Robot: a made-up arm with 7 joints. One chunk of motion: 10 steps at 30 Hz.
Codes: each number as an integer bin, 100 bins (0 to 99) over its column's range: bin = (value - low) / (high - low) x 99, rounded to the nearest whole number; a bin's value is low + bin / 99 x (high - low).
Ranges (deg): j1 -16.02..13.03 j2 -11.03..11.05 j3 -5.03..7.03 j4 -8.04..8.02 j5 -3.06..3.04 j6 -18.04..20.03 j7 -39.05..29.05
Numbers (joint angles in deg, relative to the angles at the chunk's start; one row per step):
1: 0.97 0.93 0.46 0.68 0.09 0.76 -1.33
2: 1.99 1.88 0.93 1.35 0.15 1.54 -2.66
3: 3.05 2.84 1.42 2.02 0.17 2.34 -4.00
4: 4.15 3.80 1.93 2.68 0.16 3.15 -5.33
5: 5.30 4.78 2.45 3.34 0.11 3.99 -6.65
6: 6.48 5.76 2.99 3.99 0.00 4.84 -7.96
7: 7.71 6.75 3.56 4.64 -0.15 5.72 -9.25
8: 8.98 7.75 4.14 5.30 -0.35 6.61 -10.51
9: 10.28 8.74 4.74 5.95 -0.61 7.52 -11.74
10: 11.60 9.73 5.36 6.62 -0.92 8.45 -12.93
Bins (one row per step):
1: 58 54 45 54 51 49 55
2: 61 58 49 58 52 51 53
3: 65 62 53 62 52 53 51
4: 69 66 57 66 52 55 49
5: 73 71 61 70 51 57 47
6: 77 75 66 74 50 59 45
7: 81 80 71 78 47 62 43
8: 85 84 75 82 44 64 41
9: 90 89 80 86 40 66 40
10: 94 93 85 90 35 69 38

